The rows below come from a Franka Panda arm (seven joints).
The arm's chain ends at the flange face. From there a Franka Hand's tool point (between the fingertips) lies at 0.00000 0.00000 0.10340 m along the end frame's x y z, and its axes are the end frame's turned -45 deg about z.
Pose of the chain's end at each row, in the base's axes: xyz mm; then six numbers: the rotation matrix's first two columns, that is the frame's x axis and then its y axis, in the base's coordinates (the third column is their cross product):
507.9 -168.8 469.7 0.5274 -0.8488 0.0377 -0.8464 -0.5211 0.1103
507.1 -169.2 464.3 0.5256 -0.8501 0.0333 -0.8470 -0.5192 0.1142
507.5 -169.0 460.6 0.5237 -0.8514 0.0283 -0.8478 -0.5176 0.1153
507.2 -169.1 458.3 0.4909 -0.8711 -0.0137 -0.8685 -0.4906 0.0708
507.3 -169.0 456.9 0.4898 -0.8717 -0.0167 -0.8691 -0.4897 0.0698
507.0 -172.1 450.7 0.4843 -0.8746 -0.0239 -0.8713 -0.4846 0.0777
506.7 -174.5 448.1 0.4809 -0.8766 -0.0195 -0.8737 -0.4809 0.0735
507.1 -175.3 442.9 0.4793 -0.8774 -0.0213 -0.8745 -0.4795 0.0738
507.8 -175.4 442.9 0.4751 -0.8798 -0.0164 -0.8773 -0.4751 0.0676
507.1 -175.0 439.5 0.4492 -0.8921 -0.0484 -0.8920 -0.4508 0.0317
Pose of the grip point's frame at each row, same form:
500.3 -178.1 367.0 0.9714 -0.2317 -0.0513 -0.2256 -0.9687 0.1047
498.8 -178.3 361.6 0.9706 -0.2340 -0.0572 -0.2273 -0.9682 0.1043
498.9 -177.7 357.9 0.9698 -0.2360 -0.0615 -0.2292 -0.9680 0.1015
500.1 -171.5 355.2 0.9612 -0.2691 -0.0598 -0.2670 -0.9629 0.0404
500.2 -171.0 353.8 0.9609 -0.2701 -0.0612 -0.2682 -0.9627 0.0375
498.8 -173.8 347.6 0.9586 -0.2758 -0.0718 -0.2737 -0.9611 0.0380
499.1 -176.4 345.0 0.9578 -0.2798 -0.0658 -0.2778 -0.9599 0.0382
499.3 -177.0 339.8 0.9573 -0.2814 -0.0672 -0.2794 -0.9595 0.0371
500.8 -177.2 339.8 0.9563 -0.2862 -0.0594 -0.2844 -0.9581 0.0362
501.9 -172.0 336.3 0.9484 -0.3120 -0.0566 -0.3131 -0.9496 -0.0118

